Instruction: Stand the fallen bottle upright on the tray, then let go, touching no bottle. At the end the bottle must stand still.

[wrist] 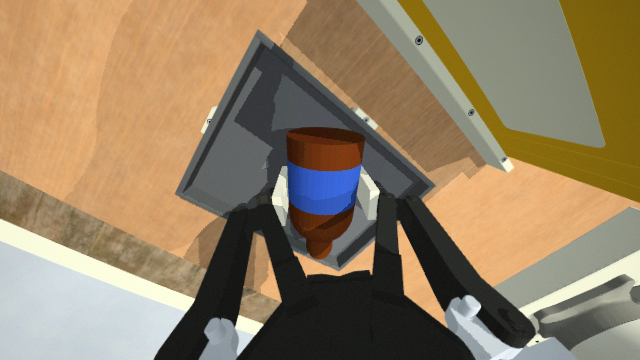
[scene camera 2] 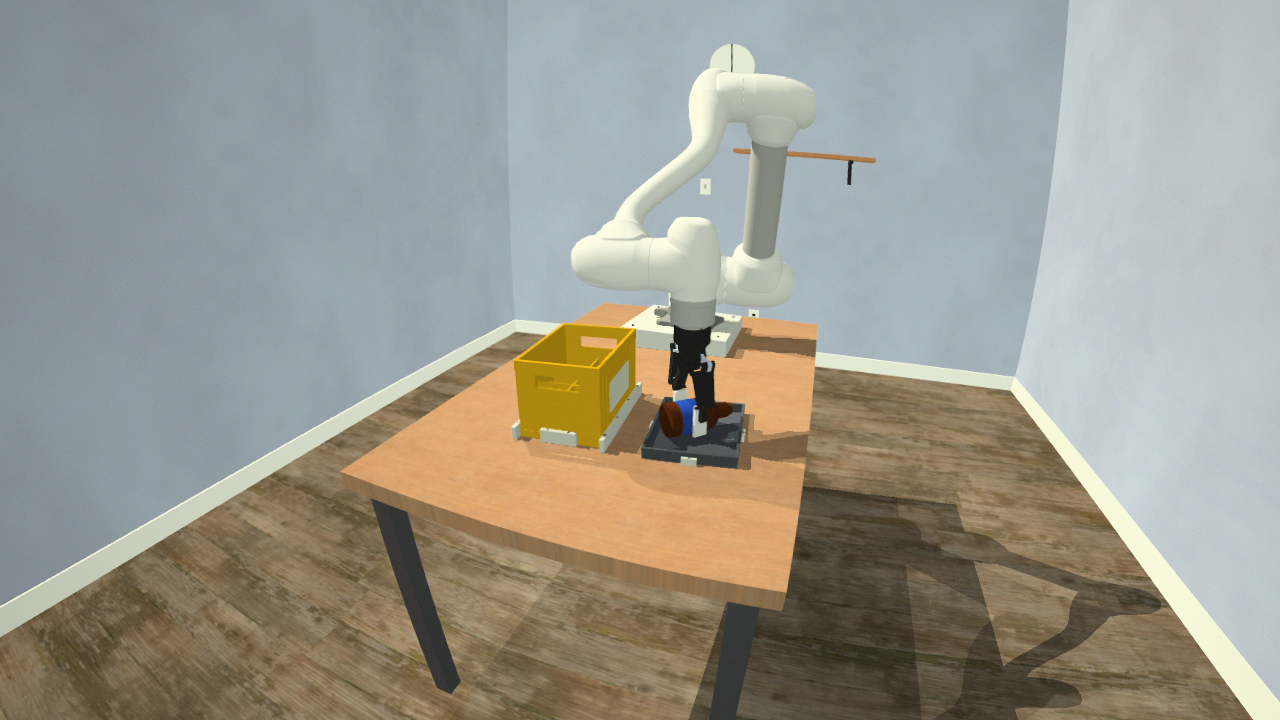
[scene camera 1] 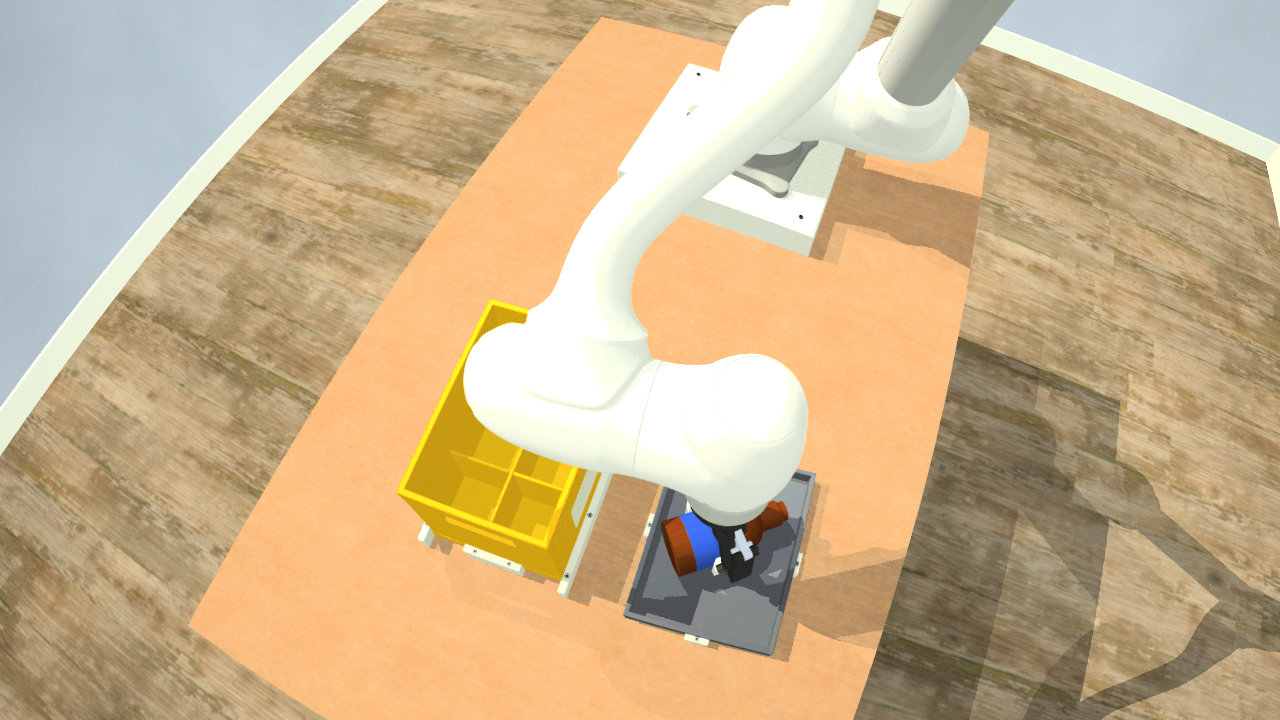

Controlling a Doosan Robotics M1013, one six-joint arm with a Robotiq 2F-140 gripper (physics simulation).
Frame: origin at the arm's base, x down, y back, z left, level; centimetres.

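Seen in the pictures: gripper, fingertip midpoint: (scene camera 2: 689,426); arm's base, link origin: (wrist: 576,307).
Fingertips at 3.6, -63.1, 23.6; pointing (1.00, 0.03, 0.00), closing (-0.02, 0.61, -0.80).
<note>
Pixels of each thing's middle, then the offset from my fingertips to it, as dx, dy, dz.
- brown bottle with a blue band, body centre: (wrist: 321,203) (scene camera 1: 728,530) (scene camera 2: 698,414) -2.6, +1.6, +1.5
- dark grey tray, body centre: (wrist: 311,185) (scene camera 1: 723,545) (scene camera 2: 697,429) +0.3, +0.3, +1.9
- tall yellow crate with compartments, body centre: (scene camera 1: 525,443) (scene camera 2: 580,379) -7.1, -2.3, -25.5
The brown bottle with a blue band (scene camera 1: 680,546) (scene camera 2: 670,419) (wrist: 325,155) lies on its side, roughly level, within the outline of the dark grey tray (scene camera 1: 738,617) (scene camera 2: 666,454) (wrist: 215,165). In scene camera 1 its base points left and its neck right. My gripper (scene camera 1: 709,542) (scene camera 2: 690,408) (wrist: 321,175) points down and is shut on the bottle, with a pale pad on each side of the blue band. The bottle is low over the tray floor; whether it touches is hard to tell. The wrist hides part of the bottle in scene camera 1.
A tall yellow crate with compartments (scene camera 1: 537,557) (scene camera 2: 563,416) (wrist: 575,160) stands left of the tray in both scene views, with white rails at its foot. The tray has low raised walls and small white clips around it. The robot's white base plate (scene camera 2: 657,338) stands farther back.
</note>
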